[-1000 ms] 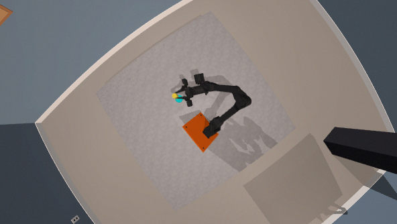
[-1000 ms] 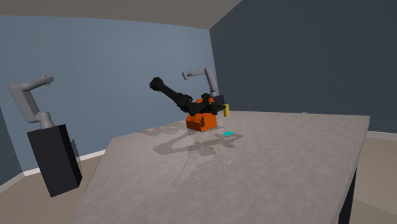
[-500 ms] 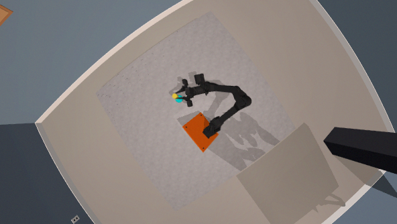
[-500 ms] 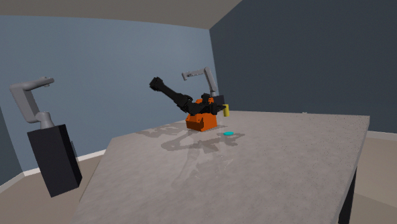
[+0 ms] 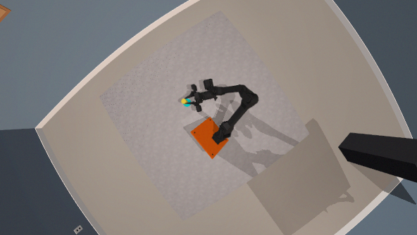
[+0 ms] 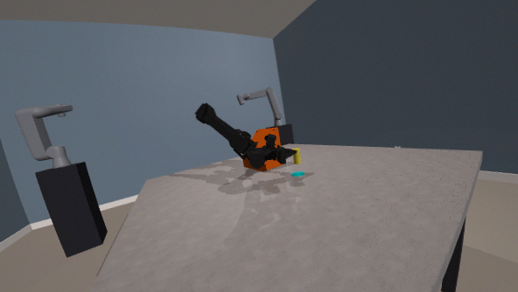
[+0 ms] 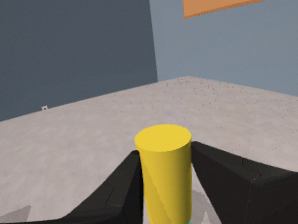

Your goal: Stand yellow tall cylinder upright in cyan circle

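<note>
Right now my gripper tip is 110 mm above the cyan circle. The rest, counted from my gripper tip: yellow tall cylinder: 20 mm below.
</note>
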